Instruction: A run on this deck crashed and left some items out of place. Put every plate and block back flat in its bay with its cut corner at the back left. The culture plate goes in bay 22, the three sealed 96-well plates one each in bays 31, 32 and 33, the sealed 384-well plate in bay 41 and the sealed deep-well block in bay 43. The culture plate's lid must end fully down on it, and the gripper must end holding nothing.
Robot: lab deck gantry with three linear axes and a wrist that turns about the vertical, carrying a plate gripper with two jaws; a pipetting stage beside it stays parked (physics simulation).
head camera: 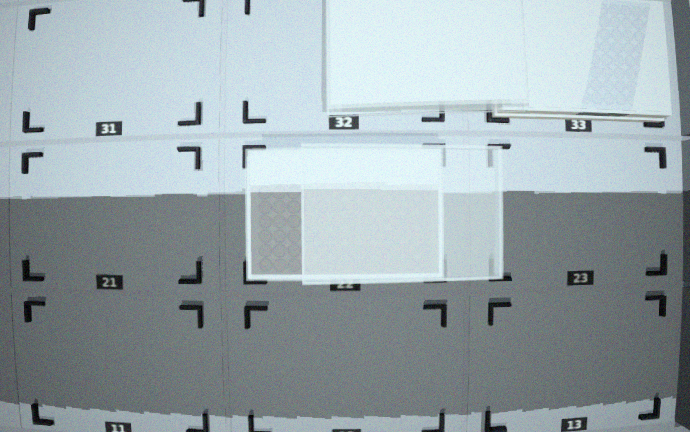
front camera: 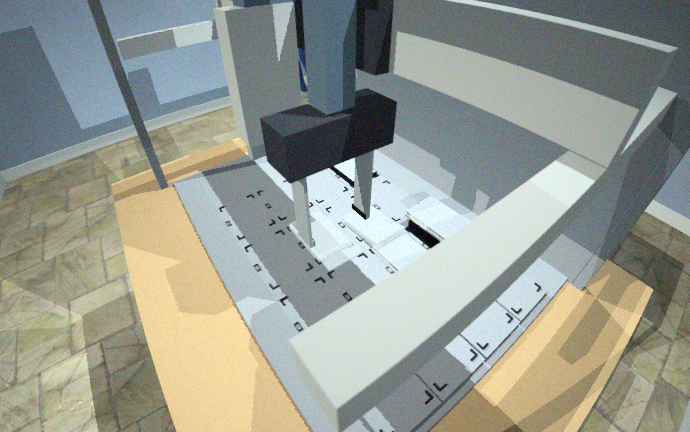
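Seen in the pictures: gripper, fingertip midpoint: (front camera: pixel 334 225); robot's base, link origin: (head camera: pixel 39 418) (front camera: pixel 220 208).
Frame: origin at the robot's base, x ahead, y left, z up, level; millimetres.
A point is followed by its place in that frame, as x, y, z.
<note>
The culture plate (front camera: pixel 296 227) @(187, 116, 14) (head camera: pixel 274 228) @(184, 141, 14) lies in bay 22. Its clear lid (front camera: pixel 333 248) @(289, 145, 16) (head camera: pixel 473 213) @(309, 149, 15) is shifted right, overhanging towards bay 23. A sealed plate (front camera: pixel 374 226) @(294, 251, 23) (head camera: pixel 422 55) @(277, 247, 21) straddles bays 32 and 33 beside another sealed plate (front camera: pixel 401 249) @(374, 258, 14) (head camera: pixel 585 55) @(390, 255, 14) at bay 33; whether either is stacked is unclear. The deep-well block (front camera: pixel 440 216) @(381, 362, 56) stands at the back right over a dark gap. A pale plate (front camera: pixel 351 167) @(69, 361, 14) shows at bay 41, partly hidden. My gripper (front camera: pixel 337 231) @(358, 103, 158) is open and empty, jaws apart above the culture plate area; its exact height is unclear. Cut corners are too faint to tell.
Bay 31 (head camera: pixel 109 66) @(63, 256, 0) shows bare deck, as does bay 21 (head camera: pixel 109 223) @(65, 145, 0). A pale beam (front camera: pixel 437 284) @(622, -25, 400) crosses the front view and hides part of the deck. A grey upright (front camera: pixel 264 76) stands behind the gripper on the left.
</note>
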